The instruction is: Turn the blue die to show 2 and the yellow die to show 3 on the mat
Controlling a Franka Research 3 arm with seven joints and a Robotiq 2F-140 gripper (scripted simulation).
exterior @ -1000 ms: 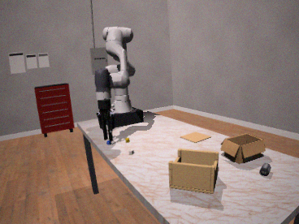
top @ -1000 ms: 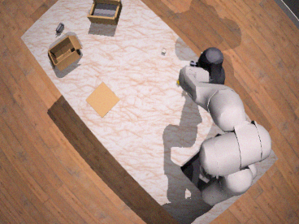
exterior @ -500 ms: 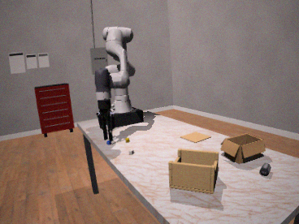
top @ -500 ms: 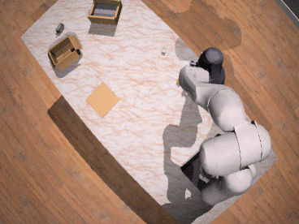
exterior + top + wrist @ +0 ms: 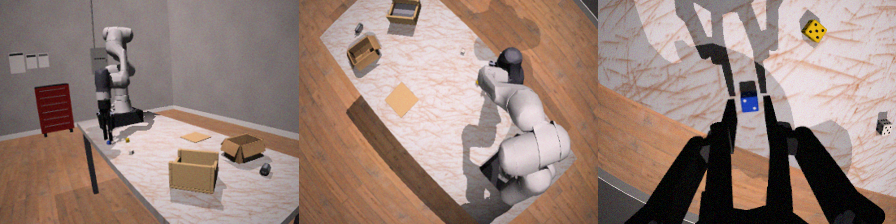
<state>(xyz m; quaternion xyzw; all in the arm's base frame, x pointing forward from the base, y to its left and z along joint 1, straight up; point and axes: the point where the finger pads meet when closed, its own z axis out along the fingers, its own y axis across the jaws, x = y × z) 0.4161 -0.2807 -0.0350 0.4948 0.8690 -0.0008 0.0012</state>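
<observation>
Right now the blue die is 5 cm below my hand. The rest, counted from my hand: yellow die 11 cm to the left, 5 cm below, 3 cm ahead; white die 21 cm ahead, 5 cm to the left, 5 cm below; tan mat 48 cm to the left, 24 cm ahead, 6 cm below.
</observation>
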